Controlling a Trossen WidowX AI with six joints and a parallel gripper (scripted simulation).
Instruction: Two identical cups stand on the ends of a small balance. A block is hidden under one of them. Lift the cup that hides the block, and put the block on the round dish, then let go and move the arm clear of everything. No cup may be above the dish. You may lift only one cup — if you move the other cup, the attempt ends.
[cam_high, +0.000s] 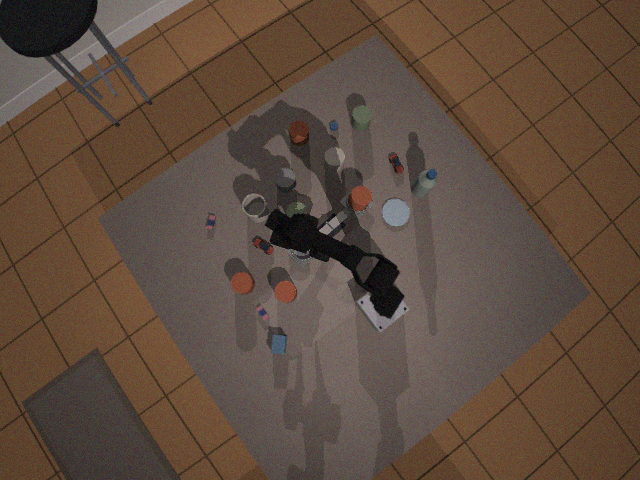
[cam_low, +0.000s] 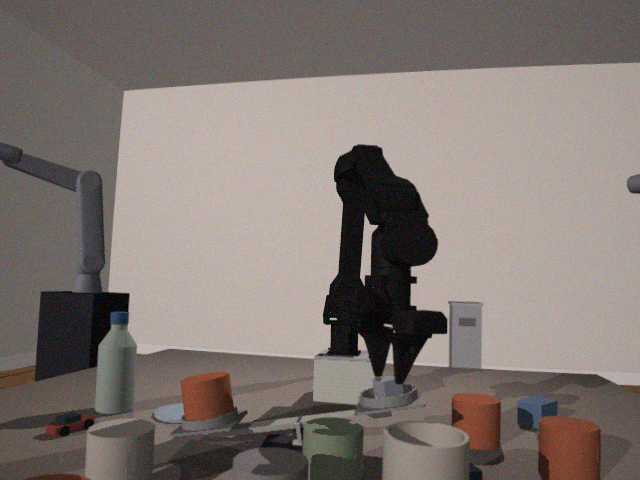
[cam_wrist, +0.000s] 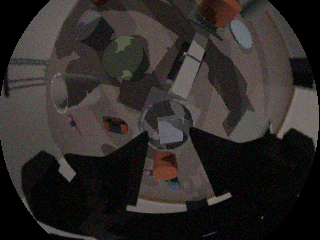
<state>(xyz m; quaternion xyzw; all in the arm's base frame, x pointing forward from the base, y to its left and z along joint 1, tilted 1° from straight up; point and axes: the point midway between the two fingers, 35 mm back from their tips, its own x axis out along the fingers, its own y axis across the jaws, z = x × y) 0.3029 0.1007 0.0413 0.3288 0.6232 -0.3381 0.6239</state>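
The grey block lies 1 cm below my gripper tip. Round my gripper tip: cream cup (27 cm to the right, 20 cm ahead, 6 cm below); grey cup (22 cm ahead, 9 cm to the right, 6 cm below); pale blue round dish (35 cm to the right, 10 cm below, 9 cm behind).
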